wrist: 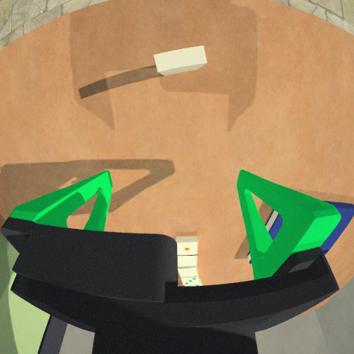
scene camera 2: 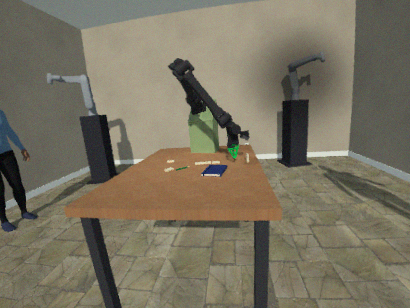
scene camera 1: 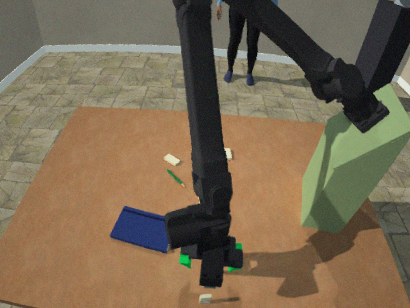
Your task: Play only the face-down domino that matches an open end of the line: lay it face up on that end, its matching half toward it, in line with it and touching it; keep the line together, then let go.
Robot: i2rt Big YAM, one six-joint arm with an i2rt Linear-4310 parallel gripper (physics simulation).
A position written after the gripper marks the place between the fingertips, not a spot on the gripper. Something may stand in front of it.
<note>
In view: the gripper [scene camera 1: 209, 268], a blue book [scene camera 1: 134, 226] and a cream domino [wrist: 184, 59].
The gripper also shows in the wrist view [wrist: 174, 177].
</note>
